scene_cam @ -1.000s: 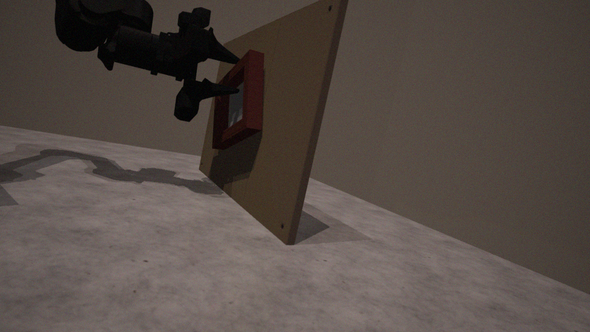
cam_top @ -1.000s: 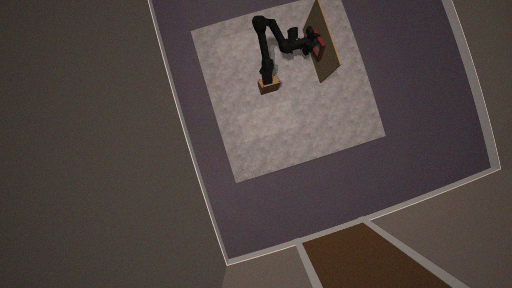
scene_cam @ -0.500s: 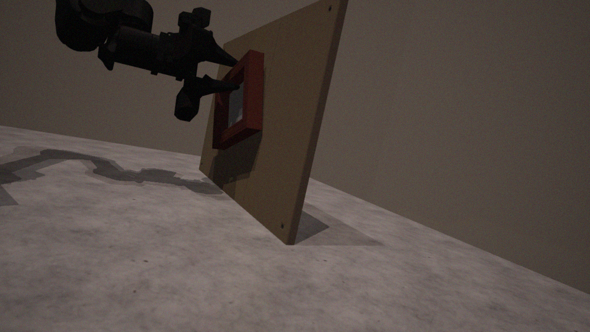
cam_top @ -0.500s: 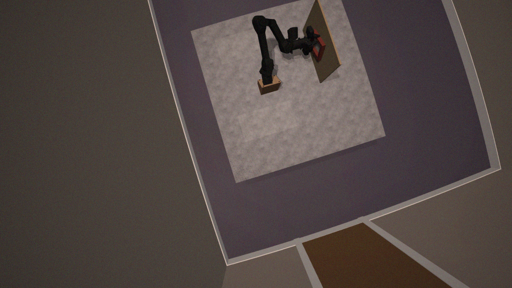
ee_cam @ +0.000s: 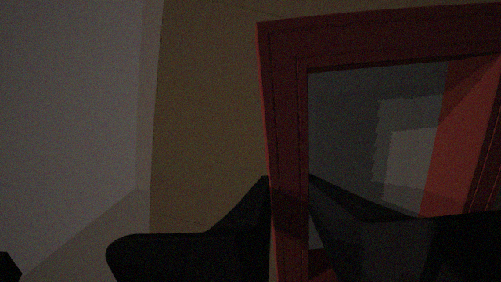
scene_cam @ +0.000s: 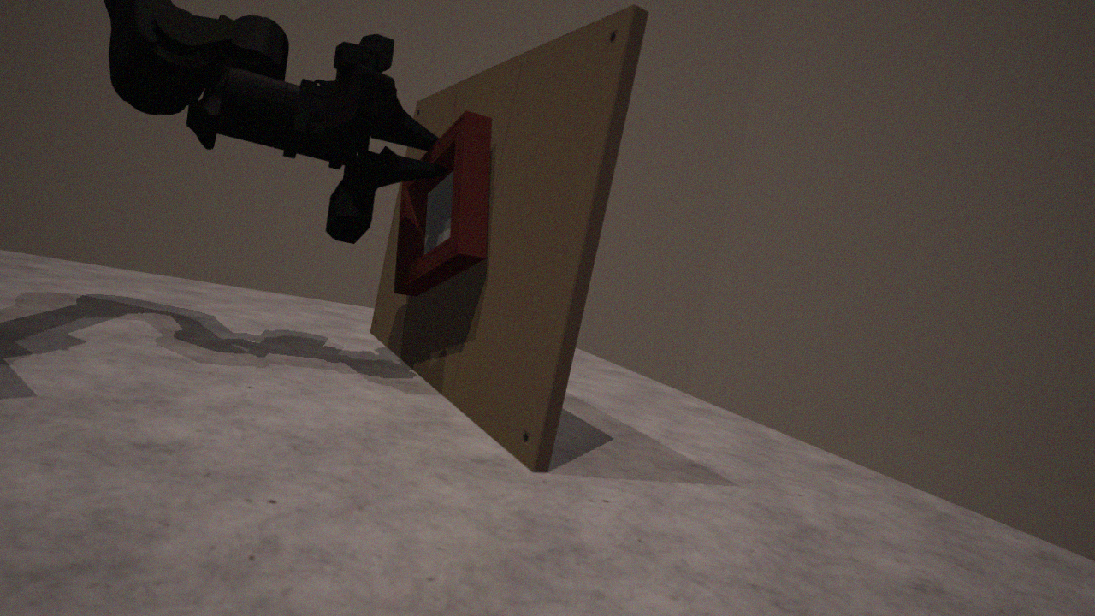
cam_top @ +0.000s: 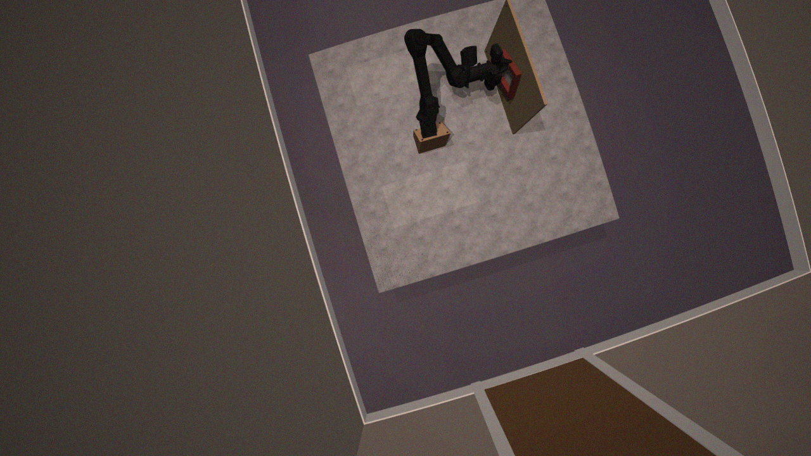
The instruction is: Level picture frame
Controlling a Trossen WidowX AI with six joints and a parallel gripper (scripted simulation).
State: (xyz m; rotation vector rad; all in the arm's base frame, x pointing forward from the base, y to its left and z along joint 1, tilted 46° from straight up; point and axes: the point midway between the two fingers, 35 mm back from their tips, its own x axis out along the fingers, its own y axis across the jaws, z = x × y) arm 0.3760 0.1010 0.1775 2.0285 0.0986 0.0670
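Right now my gripper tip is 5 cm above the red picture frame, 2 cm to the left of it and 1 cm short of it. The rest, counted from my gripper tip: tan wall board: 6 cm below, 2 cm ahead, 1 cm to the right.
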